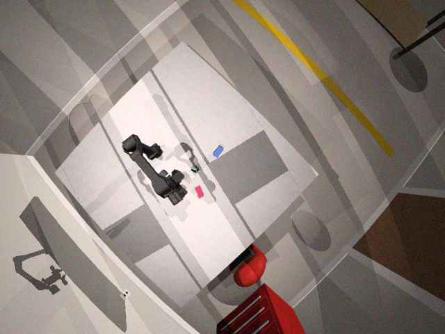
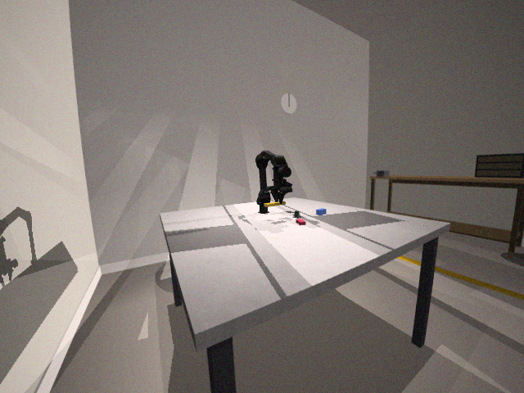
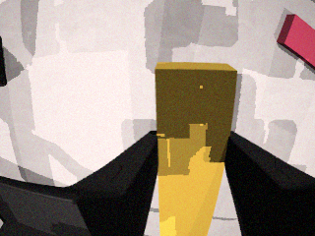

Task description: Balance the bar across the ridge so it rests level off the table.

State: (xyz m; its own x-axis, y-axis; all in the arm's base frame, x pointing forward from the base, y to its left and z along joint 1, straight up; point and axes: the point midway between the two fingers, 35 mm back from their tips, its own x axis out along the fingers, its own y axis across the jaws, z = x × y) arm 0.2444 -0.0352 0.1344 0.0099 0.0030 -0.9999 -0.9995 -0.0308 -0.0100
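Now: gripper tip 13 cm short of the pink block, 9 cm above it and 5 cm to the right of it. Round my gripper tip: yellow bar 3 cm to the right; then blue block 31 cm to the left, 8 cm below, 4 cm ahead.
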